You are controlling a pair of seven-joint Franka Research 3 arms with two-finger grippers.
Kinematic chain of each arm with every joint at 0, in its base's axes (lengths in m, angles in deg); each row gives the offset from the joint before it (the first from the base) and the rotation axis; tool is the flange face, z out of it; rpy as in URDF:
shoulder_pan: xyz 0 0 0.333 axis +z
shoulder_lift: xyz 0 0 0 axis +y
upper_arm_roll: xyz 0 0 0.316 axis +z
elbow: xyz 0.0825 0 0 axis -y
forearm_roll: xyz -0.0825 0 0.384 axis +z
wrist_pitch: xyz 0 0 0 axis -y
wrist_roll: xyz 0.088 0 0 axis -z
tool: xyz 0 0 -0.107 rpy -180 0 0
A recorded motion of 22 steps. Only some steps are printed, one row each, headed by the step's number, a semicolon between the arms.
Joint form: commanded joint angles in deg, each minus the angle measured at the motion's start. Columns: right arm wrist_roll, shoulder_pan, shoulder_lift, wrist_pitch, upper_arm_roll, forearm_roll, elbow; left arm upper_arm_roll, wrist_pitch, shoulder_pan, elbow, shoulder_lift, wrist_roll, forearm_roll.
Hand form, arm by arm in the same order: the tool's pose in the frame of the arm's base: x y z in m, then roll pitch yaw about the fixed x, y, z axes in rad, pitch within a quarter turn. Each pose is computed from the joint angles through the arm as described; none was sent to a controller.
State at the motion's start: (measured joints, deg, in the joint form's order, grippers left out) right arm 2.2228 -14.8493 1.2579 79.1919 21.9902 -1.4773 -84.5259; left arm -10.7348 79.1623 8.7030 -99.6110 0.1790 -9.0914 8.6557
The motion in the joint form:
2: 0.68 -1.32 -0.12 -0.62 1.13 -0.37 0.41; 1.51 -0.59 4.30 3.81 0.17 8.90 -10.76
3: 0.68 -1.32 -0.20 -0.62 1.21 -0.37 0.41; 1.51 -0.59 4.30 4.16 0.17 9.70 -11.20
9: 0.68 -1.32 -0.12 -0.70 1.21 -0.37 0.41; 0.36 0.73 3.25 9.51 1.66 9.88 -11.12
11: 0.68 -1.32 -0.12 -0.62 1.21 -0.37 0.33; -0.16 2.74 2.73 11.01 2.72 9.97 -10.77
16: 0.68 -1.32 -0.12 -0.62 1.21 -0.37 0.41; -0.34 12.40 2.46 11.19 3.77 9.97 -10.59
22: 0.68 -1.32 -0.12 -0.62 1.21 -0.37 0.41; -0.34 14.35 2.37 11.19 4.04 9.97 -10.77
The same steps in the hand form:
2: 0.5359 0.0589 0.6457 3.1113 0.1136 0.0647; 0.5258 0.0304 0.5609 3.1033 0.3067 0.0615
3: 0.5354 0.0597 0.6464 3.1108 0.1123 0.0661; 0.5263 0.0295 0.5637 3.0910 0.2999 0.0453
9: 0.5356 0.0596 0.6456 3.1112 0.1150 0.0661; 0.5427 0.0113 0.5931 3.0888 0.2088 0.0046
11: 0.5358 0.0596 0.6450 3.1112 0.1150 0.0661; 0.5531 0.0035 0.5973 3.0919 0.1657 -0.0128
16: 0.5358 0.0596 0.6457 3.1113 0.1136 0.0661; 0.5773 0.0012 0.6017 3.0944 0.0121 -0.0126
22: 0.5358 0.0596 0.6457 3.1113 0.1136 0.0661; 0.5822 0.0003 0.6020 3.0908 -0.0173 -0.0123

